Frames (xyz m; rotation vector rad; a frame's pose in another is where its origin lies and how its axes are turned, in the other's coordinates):
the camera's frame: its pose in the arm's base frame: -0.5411 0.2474 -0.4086 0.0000 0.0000 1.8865
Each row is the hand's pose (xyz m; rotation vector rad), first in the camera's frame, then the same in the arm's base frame.
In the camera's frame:
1: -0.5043 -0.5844 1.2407 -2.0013 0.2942 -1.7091
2: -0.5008 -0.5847 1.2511 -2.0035 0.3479 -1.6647
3: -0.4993 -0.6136 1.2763 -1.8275 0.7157 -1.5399
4: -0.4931 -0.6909 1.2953 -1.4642 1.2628 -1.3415
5: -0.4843 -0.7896 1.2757 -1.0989 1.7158 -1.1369
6: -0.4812 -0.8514 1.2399 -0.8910 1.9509 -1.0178
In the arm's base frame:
1: 0.1710 -0.0505 0.8321 -1.1757 -1.2040 -0.3857
2: 0.1702 -0.0471 0.8425 -1.2215 -1.1875 -0.3509
3: 0.1972 -0.0367 0.8677 -1.4208 -0.9107 -0.1954
4: 0.2688 -0.0068 0.8867 -1.6764 -0.3953 0.0041
5: 0.3598 0.0322 0.8671 -1.8631 0.1080 0.1285
6: 0.4176 0.0543 0.8313 -1.9506 0.3936 0.1655

